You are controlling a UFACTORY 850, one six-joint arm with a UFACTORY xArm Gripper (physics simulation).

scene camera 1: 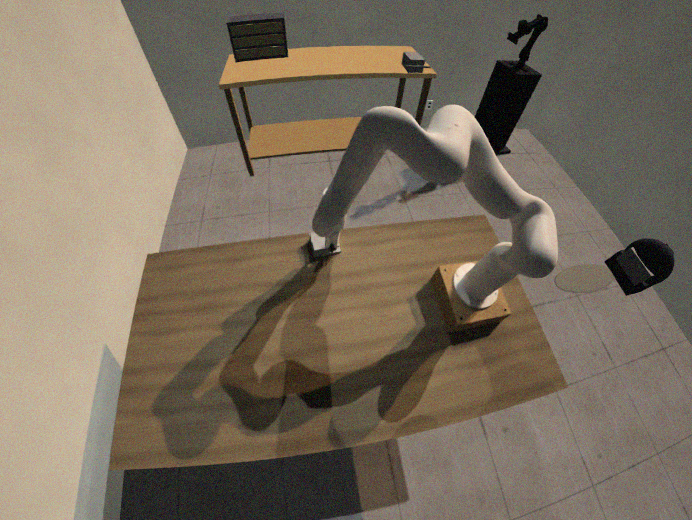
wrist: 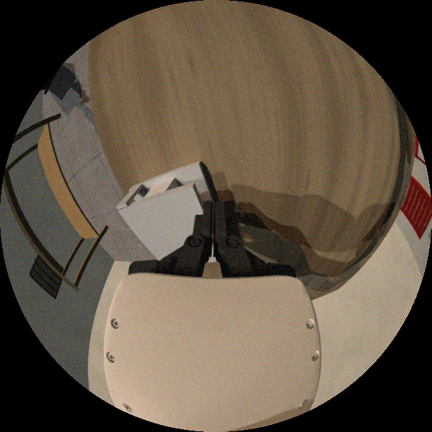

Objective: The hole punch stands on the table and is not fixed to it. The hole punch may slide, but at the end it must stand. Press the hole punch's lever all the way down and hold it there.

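Note:
The hole punch (scene camera 1: 317, 242) (wrist: 159, 226) stands upright near the far edge of the wooden table (scene camera 1: 223, 290) (wrist: 240, 100). It has a pale base with a dark edge and a broad, light grey lever on top. My gripper (scene camera 1: 332, 246) (wrist: 213, 213) is shut with nothing between its fingers. In the wrist view the black fingertips overlap the lever's right end, beside the base's dark edge. The fingers hide part of the lever, and whether they touch it or how far down it is cannot be told. In the scene view the arm hides part of the punch.
My arm's wooden mounting block (scene camera 1: 450, 290) stands at the table's right. The pale wall (scene camera 1: 72, 167) is on the left. A second table (scene camera 1: 335, 61) stands farther back, with a dark drawer unit (scene camera 1: 258, 40) and a small grey object (scene camera 1: 413, 61) on it. A black pedestal (scene camera 1: 506, 100) stands behind my arm.

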